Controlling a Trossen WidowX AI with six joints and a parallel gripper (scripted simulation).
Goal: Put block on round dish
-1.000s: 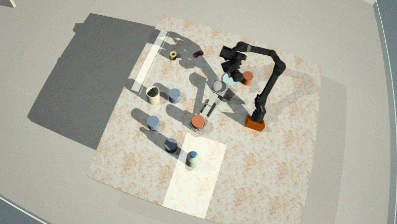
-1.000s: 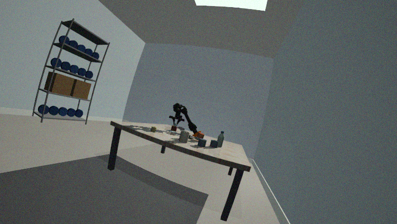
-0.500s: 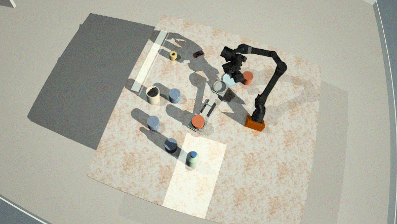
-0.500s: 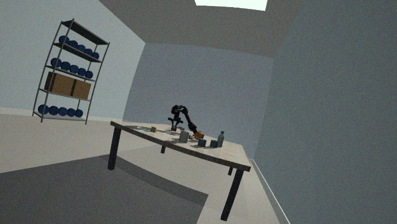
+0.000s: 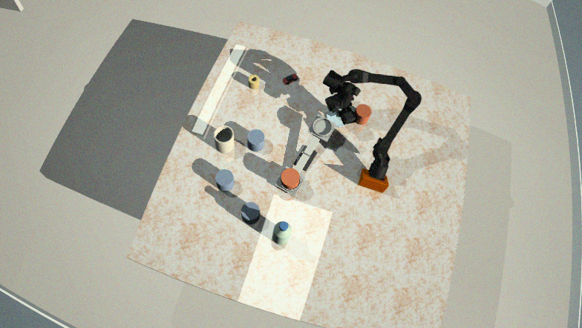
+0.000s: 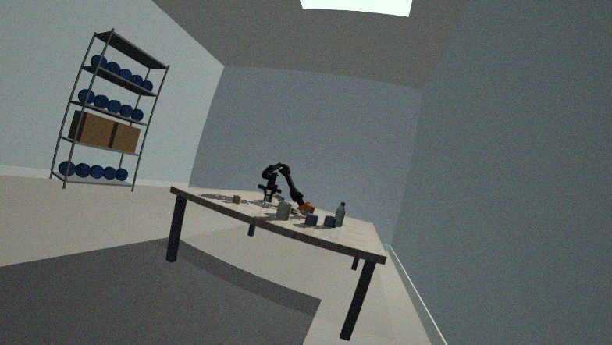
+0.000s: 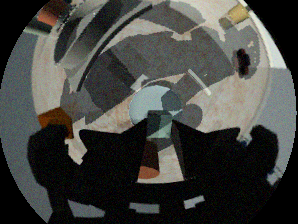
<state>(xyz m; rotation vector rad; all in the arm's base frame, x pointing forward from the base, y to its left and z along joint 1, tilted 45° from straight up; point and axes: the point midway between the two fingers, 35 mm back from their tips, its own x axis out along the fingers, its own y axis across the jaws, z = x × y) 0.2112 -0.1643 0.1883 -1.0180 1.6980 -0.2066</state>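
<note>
Now: the pale blue round dish 3 cm below my gripper tip. From my gripper tip the other things lie so: pale green block (1 cm above); red toy car (25 cm ahead, 13 cm to the right, 2 cm below); cream cup (43 cm ahead, 28 cm to the left, 1 cm above).
</note>
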